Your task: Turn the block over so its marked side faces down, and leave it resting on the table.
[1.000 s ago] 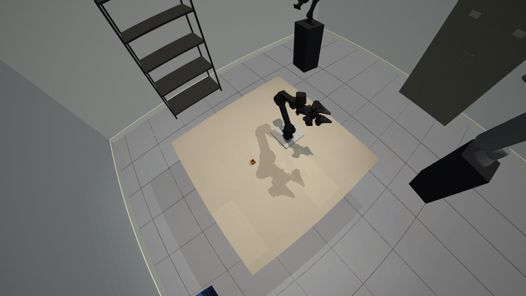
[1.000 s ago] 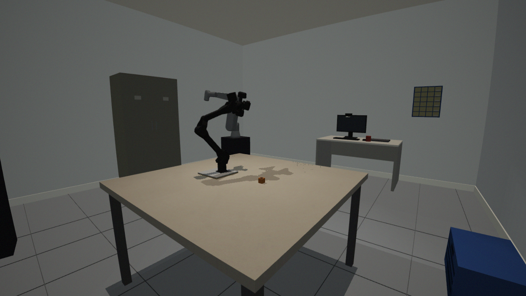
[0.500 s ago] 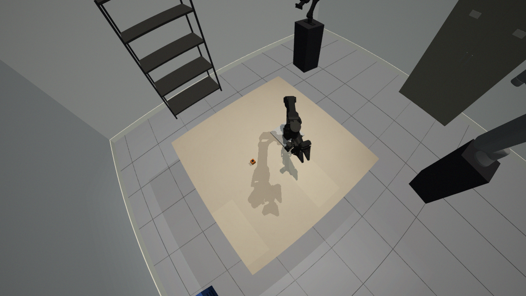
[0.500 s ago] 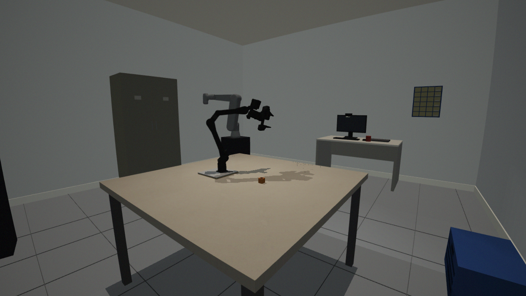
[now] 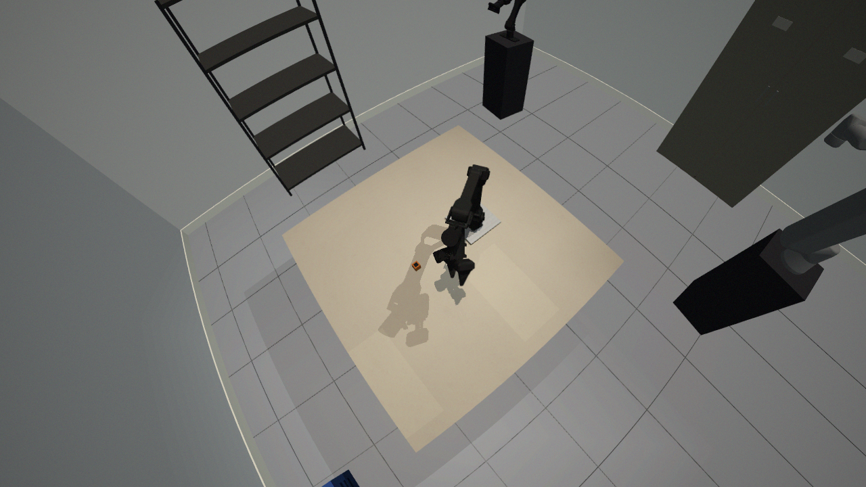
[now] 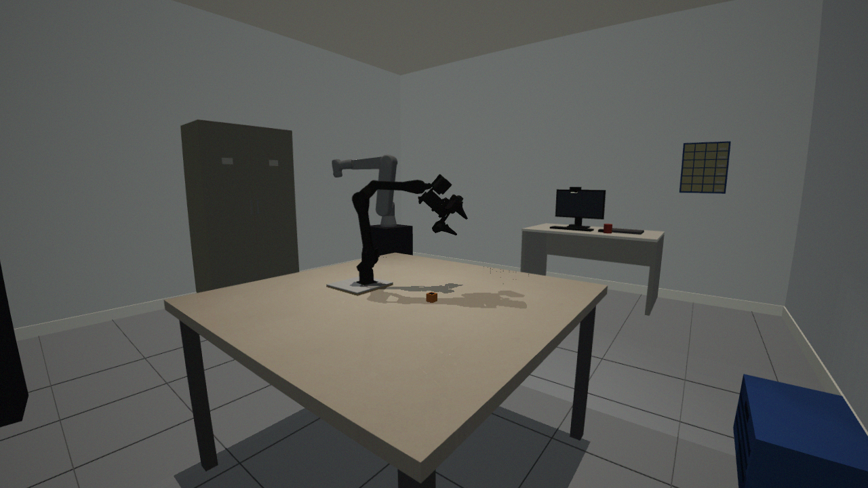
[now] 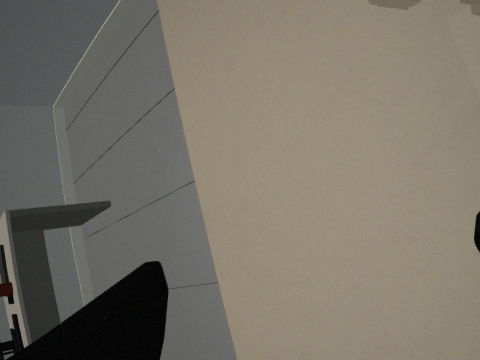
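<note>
My gripper tip is now 250 mm to the left of the block, 240 mm above it and 70 mm short of it.
</note>
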